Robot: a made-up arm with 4 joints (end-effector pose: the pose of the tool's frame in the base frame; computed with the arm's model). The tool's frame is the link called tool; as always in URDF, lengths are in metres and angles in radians. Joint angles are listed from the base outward.
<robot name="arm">
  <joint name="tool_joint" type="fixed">
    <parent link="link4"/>
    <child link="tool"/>
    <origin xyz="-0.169 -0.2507 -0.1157" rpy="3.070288 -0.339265 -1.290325"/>
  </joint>
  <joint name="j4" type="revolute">
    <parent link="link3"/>
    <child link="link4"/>
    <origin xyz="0.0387 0.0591 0.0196" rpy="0 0 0"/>
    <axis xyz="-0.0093 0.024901 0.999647"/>
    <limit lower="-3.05" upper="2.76"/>
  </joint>
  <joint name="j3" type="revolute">
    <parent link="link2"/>
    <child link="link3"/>
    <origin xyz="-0.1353 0.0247 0.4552" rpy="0 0 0"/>
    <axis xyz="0 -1 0"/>
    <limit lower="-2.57" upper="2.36"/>
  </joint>
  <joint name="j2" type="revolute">
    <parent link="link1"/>
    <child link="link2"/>
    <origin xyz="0.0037 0.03 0.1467" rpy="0 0 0"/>
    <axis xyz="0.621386 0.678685 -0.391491"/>
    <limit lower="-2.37" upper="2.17"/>
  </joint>
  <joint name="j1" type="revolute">
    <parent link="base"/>
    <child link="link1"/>
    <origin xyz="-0.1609 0.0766 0.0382" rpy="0 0 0"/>
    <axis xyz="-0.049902 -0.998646 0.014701"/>
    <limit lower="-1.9" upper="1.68"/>
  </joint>
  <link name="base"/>
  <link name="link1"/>
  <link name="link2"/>
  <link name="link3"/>
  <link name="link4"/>
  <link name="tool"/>
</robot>
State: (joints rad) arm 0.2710 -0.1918 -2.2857 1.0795
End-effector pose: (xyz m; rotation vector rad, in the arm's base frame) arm -0.6361 -0.0562 0.4323 1.9443 -0.1472 -1.9548
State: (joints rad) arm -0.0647 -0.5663 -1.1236 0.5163
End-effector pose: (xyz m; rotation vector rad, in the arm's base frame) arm -0.4470 -0.0365 0.5653 2.1464 -0.6673 -0.3593
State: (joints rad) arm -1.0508 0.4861 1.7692 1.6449
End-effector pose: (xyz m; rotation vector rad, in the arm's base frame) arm 0.6273 -0.2338 0.3544 2.7141 -0.0276 0.9332
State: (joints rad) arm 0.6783 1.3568 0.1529 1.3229
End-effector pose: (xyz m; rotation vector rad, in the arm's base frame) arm -0.1245 -0.3018 0.2408 -2.3547 0.4908 -0.1815
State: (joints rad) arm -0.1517 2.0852 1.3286 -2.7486
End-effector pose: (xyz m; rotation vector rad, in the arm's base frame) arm 0.3298 -0.3189 0.0289 -2.3092 -0.9473 -0.5315
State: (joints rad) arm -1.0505 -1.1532 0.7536 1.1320
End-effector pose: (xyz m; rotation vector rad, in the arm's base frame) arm 0.1708 0.2066 0.6123 2.7106 0.8998 1.2853
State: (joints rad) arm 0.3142 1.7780 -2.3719 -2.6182
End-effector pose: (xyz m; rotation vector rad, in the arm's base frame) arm 0.1234 -0.2357 0.6515 0.8026 0.2011 -0.0134
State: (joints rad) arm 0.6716 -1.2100 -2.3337 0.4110
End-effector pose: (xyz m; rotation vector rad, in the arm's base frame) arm -0.8475 0.0654 0.0778 1.4773 -1.4128 -0.2846
